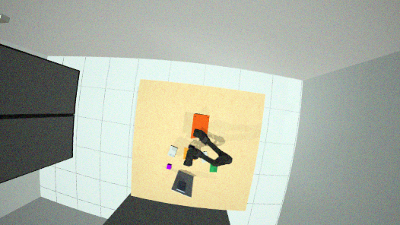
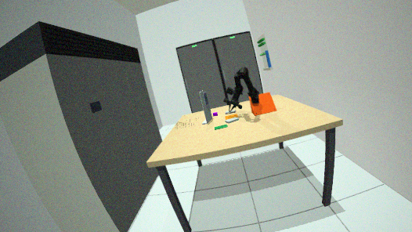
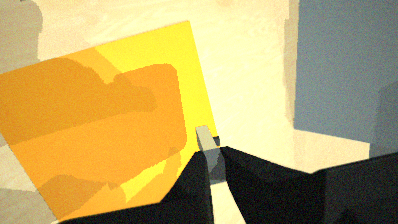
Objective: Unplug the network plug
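Now: the yellow-orange marked square 5 cm below my gripper tip and 1 cm behind it. The rest, counted from my gripper tip: green patch: 27 cm to the left, 6 cm ahead, 5 cm below; grey upright panel: 21 cm ahead, 8 cm above, 1 cm to the left; plug: right at my gripper tip.
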